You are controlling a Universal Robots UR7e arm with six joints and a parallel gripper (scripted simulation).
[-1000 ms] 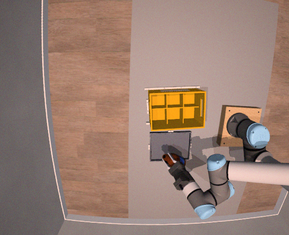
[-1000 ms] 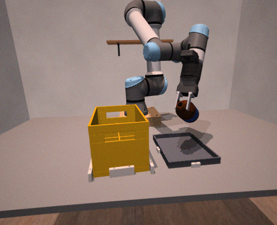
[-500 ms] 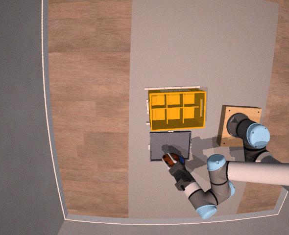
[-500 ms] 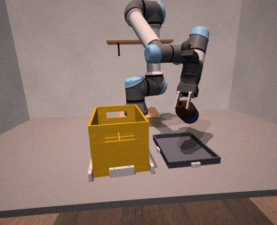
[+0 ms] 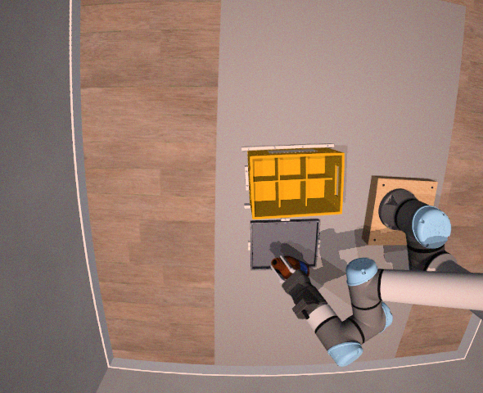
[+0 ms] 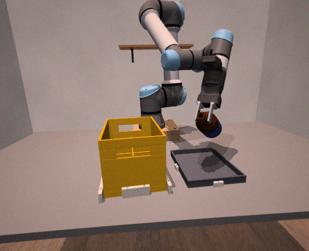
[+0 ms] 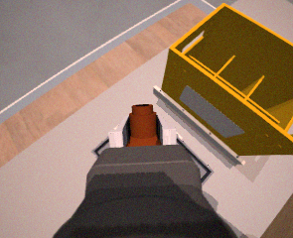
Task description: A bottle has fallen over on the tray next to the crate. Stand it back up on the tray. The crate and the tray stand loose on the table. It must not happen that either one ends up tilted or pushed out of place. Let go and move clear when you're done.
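My gripper is now 30 mm to the right of the brown bottle, 30 mm past it and 30 mm above it. From my hand the other things lie so: yellow crate: 230 mm to the right, 120 mm below, 80 mm behind; then dark grey tray: 190 mm below, 40 mm behind, 30 mm to the left.
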